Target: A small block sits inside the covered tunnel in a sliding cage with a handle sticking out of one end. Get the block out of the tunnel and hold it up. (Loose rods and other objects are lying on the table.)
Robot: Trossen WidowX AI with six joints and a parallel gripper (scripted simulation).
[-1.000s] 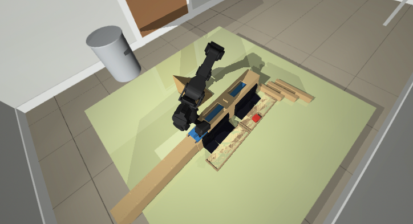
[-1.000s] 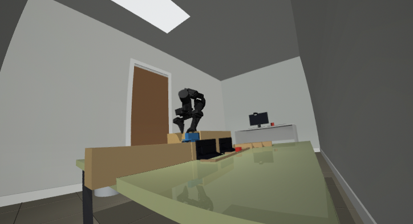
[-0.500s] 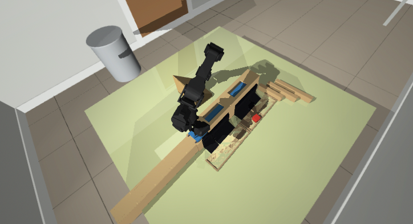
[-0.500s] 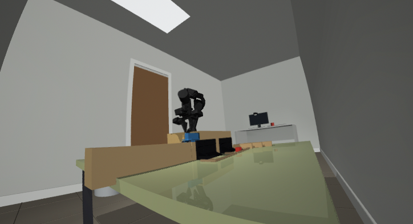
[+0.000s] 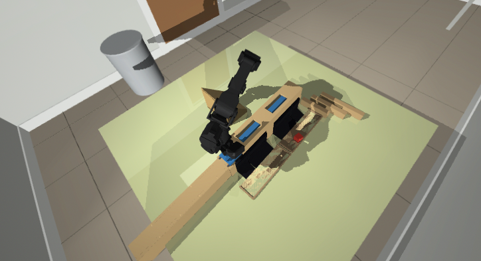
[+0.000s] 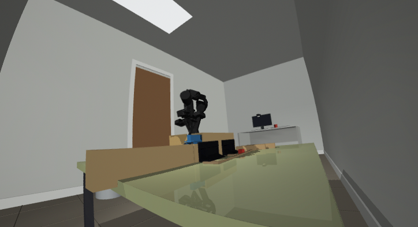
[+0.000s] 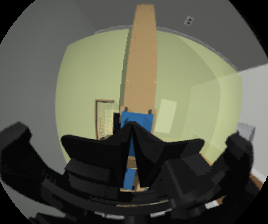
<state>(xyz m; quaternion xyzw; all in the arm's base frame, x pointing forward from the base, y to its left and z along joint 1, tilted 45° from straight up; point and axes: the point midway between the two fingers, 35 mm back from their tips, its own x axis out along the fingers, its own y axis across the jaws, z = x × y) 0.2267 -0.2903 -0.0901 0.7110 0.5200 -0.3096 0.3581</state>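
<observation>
Right now the red block is 16 cm ahead of my gripper tip, 33 cm to the left of it and 14 cm below it. The rest, counted from my gripper tip: covered tunnel: 2 cm ahead, 4 cm to the left, 8 cm below; low wooden trough: 16 cm ahead, 25 cm to the left, 16 cm below.
</observation>
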